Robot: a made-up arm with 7 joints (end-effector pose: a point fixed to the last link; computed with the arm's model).
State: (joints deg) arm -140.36 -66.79 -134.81 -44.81 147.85 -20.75 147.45
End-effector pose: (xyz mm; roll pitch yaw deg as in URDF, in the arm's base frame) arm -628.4 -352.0 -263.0 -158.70 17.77 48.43
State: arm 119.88 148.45 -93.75 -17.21 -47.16 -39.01 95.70
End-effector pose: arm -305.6 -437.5 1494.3 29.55 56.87 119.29
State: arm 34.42 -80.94 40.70 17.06 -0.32 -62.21 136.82
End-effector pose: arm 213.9 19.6 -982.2 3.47 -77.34 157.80
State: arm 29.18 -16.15 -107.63 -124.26 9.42 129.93 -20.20
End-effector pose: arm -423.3 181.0 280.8 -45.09 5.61 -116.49
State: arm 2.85 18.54 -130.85 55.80 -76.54 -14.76 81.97
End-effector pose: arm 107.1 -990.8 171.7 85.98 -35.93 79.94
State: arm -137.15 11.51 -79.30 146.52 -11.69 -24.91 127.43
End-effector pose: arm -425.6 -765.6 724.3 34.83 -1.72 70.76
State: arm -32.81 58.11 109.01 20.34 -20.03 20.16 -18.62
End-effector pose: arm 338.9 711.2 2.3 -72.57 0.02 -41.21
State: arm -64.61 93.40 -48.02 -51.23 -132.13 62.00 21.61
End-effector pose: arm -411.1 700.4 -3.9 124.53 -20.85 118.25
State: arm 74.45 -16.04 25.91 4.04 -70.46 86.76 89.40
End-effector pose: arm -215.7 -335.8 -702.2 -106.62 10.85 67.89
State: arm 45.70 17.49 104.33 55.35 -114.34 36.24 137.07
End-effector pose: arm 129.6 -663.5 -1090.2 -150.67 -47.87 28.31
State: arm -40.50 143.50 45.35 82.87 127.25 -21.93 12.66
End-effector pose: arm -389.0 194.6 547.4 -37.10 39.61 125.20
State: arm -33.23 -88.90 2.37 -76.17 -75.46 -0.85 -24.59
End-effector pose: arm 151.1 113.2 678.6 5.28 -34.88 104.79
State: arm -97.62 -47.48 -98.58 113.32 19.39 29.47 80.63
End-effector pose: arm 323.1 -168.1 519.7 62.29 -18.78 107.56
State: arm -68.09 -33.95 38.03 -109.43 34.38 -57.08 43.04
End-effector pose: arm -1066.3 120.6 367.1 144.31 0.88 -33.47
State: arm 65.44 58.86 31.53 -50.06 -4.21 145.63 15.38
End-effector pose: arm -367.2 -362.1 -277.7 97.27 18.76 103.13
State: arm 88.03 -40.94 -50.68 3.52 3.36 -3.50 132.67
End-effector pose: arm 796.0 -69.3 285.0 23.55 -26.14 176.67
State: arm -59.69 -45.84 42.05 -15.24 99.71 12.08 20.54
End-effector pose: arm -80.6 399.6 734.7 -30.08 12.74 -87.82
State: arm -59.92 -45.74 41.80 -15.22 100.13 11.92 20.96
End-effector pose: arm -75.9 393.9 735.2 -30.25 12.84 -88.82
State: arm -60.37 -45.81 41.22 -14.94 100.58 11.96 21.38
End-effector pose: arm -66.6 384.9 735.5 -31.12 13.20 -89.79
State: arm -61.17 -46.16 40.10 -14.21 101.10 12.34 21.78
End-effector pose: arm -49.7 370.9 734.9 -33.17 13.91 -90.67
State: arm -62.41 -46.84 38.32 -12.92 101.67 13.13 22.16
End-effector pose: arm -24.0 351.4 732.0 -36.66 15.06 -91.39
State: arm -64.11 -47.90 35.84 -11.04 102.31 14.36 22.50
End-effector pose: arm 10.1 327.3 725.2 -41.69 16.64 -91.84
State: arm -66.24 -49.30 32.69 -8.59 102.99 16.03 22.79
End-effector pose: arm 50.3 300.7 712.4 -48.14 18.67 -91.89
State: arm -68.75 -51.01 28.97 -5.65 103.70 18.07 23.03
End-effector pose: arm 93.4 274.6 693.0 -55.72 21.16 -91.44
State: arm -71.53 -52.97 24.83 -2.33 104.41 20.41 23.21
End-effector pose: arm 135.6 252.4 667.4 -64.04 24.12 -90.40
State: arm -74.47 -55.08 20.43 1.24 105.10 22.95 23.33
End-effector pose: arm 173.6 236.3 637.4 -72.63 27.58 -88.80
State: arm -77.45 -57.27 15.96 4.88 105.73 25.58 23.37
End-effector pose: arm 204.8 227.0 606.5 -80.99 31.54 -86.70
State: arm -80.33 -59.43 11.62 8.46 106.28 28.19 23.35
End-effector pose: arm 228.3 224.2 577.6 -88.73 35.82 -84.24
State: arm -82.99 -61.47 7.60 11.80 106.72 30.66 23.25
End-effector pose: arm 244.4 226.0 553.2 -95.49 40.24 -81.60
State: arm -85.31 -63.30 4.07 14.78 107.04 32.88 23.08
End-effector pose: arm 254.5 230.4 534.4 -101.08 44.51 -78.97
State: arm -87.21 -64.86 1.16 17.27 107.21 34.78 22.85
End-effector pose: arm 260.2 235.5 521.3 -105.42 48.37 -76.53
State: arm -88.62 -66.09 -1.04 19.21 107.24 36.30 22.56
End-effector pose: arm 263.3 240.3 513.3 -108.56 51.57 -74.46
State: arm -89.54 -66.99 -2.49 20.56 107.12 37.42 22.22
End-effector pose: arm 264.7 244.1 509.7 -110.57 53.99 -72.84
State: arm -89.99 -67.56 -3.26 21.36 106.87 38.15 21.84
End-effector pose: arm 265.4 246.7 509.2 -111.68 55.64 -71.77
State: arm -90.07 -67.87 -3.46 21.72 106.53 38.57 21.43
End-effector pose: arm 265.6 248.4 511.2 -112.08 56.62 -71.13
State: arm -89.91 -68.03 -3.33 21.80 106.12 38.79 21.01
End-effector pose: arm 265.6 249.8 514.4 -112.08 57.20 -70.79
